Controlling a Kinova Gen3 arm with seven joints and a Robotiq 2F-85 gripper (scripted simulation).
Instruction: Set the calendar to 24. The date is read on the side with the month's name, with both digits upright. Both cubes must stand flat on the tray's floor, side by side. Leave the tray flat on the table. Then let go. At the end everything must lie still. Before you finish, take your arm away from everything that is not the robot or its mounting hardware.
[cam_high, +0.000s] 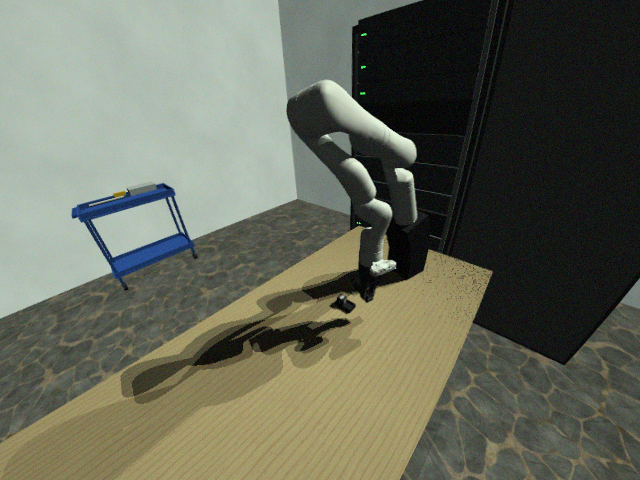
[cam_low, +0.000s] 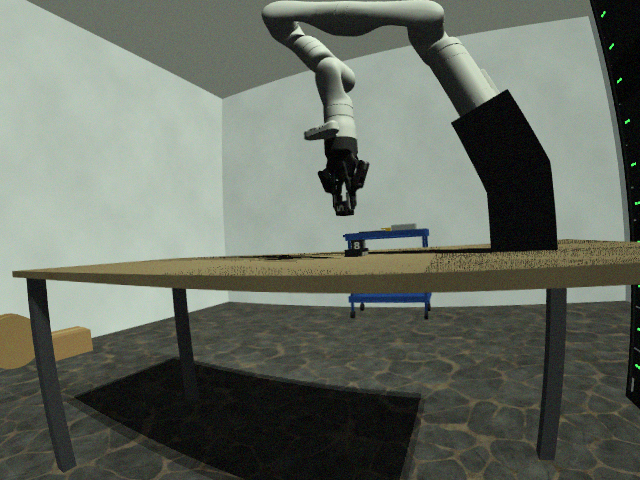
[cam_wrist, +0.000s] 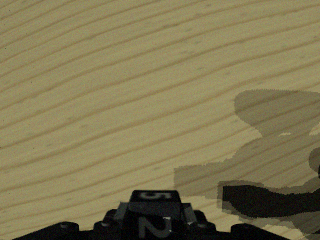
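My gripper is now 12 cm above the black tray, 9 cm to the left of it and 1 cm past it. Also, from my hand: black date cube 1 cm below; then black cube 11 cm to the right, 10 cm below, 1 cm behind.
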